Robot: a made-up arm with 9 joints.
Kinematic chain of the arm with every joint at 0, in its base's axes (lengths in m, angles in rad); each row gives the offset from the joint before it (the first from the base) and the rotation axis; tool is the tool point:
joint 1: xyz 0 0 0.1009 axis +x
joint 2: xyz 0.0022 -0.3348 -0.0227 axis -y
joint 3: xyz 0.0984 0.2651 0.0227 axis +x
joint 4: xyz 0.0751 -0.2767 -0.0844 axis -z
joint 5: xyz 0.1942 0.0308 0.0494 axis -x
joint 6: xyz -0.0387 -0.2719 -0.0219 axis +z
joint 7: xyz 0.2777 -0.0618 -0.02 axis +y
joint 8: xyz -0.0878 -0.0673 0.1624 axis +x
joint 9: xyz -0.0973 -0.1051 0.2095 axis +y
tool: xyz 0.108 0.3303 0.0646
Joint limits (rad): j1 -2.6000..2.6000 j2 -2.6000..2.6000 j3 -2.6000..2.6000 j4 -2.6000..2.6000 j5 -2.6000..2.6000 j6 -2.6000..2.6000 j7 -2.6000..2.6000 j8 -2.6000..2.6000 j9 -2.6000..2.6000
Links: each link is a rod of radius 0.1 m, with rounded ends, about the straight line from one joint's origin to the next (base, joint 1, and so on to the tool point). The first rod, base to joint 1, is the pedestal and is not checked.
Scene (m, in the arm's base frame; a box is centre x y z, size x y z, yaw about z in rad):
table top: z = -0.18
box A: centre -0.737 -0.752 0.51 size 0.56 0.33 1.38 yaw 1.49
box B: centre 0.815 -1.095 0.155 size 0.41 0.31 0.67 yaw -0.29
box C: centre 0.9 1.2 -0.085 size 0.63 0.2 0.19 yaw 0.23
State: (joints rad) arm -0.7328 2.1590 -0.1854 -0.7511 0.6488 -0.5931 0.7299 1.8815 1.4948
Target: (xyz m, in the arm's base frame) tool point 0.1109 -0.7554 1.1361
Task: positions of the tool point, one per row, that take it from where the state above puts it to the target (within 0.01 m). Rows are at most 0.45 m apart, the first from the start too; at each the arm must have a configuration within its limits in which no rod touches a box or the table.
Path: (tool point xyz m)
1: -0.8515 -0.1649 0.7301
2: -0.5778 -0.2037 1.0068
3: -0.2061 -0.2545 1.1524
4: -0.0612 -0.4762 1.2157
5: 0.1109 -0.7554 1.1361

